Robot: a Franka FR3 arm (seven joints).
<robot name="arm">
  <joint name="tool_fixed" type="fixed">
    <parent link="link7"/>
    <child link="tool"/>
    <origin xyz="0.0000 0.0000 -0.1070" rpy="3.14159 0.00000 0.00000"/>
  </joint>
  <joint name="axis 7" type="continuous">
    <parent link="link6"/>
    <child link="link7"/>
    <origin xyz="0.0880 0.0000 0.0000" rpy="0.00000 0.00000 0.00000"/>
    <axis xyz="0 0 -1"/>
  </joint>
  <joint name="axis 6" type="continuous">
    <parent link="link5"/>
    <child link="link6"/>
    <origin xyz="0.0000 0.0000 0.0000" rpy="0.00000 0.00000 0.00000"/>
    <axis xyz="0 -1 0"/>
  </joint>
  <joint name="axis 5" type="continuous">
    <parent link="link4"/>
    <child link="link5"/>
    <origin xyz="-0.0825 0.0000 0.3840" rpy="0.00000 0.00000 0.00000"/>
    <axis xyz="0 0 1"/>
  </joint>
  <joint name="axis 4" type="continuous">
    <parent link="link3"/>
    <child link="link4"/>
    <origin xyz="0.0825 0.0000 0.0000" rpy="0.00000 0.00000 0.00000"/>
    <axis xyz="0 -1 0"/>
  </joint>
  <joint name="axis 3" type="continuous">
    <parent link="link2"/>
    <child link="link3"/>
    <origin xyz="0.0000 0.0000 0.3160" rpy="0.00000 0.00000 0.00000"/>
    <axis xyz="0 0 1"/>
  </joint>
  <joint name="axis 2" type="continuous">
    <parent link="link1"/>
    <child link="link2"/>
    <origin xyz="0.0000 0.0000 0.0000" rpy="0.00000 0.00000 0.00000"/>
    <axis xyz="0 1 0"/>
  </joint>
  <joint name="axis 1" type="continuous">
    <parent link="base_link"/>
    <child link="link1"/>
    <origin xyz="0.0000 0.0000 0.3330" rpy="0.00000 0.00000 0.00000"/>
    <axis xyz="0 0 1"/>
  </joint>
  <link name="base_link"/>
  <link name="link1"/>
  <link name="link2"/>
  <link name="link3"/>
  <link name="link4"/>
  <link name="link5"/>
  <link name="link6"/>
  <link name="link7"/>
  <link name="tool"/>
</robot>
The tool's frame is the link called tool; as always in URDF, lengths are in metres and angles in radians. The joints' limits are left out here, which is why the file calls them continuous.
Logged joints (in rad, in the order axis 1, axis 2, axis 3, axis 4, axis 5, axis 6, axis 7), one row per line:
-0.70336, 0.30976, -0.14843, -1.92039, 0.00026, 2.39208, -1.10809
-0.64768, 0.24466, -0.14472, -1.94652, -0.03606, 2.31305, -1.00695
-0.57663, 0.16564, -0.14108, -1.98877, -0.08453, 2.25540, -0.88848
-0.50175, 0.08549, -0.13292, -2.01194, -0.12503, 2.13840, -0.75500
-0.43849, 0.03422, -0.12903, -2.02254, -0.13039, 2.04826, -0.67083
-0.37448, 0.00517, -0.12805, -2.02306, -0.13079, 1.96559, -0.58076
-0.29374, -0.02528, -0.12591, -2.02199, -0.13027, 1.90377, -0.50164
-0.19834, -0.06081, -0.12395, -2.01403, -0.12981, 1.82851, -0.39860
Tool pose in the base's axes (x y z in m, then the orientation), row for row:
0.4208, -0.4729, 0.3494, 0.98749, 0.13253, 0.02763, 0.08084
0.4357, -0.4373, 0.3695, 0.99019, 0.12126, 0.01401, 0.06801
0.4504, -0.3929, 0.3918, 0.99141, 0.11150, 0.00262, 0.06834
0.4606, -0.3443, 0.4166, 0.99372, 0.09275, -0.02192, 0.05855
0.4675, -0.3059, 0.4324, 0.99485, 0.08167, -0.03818, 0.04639
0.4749, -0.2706, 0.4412, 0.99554, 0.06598, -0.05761, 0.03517
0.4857, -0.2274, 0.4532, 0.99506, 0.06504, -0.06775, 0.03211
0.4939, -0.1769, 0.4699, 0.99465, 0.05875, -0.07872, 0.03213
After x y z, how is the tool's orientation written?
As a quaternion, x y z w.
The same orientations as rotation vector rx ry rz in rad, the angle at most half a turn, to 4 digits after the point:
2.9521, 0.3962, 0.0826
2.9829, 0.3653, 0.0422
2.9860, 0.3358, 0.0079
3.0106, 0.2810, -0.0664
3.0363, 0.2493, -0.1165
3.0594, 0.2028, -0.1770
3.0637, 0.2003, -0.2086
3.0624, 0.1809, -0.2424

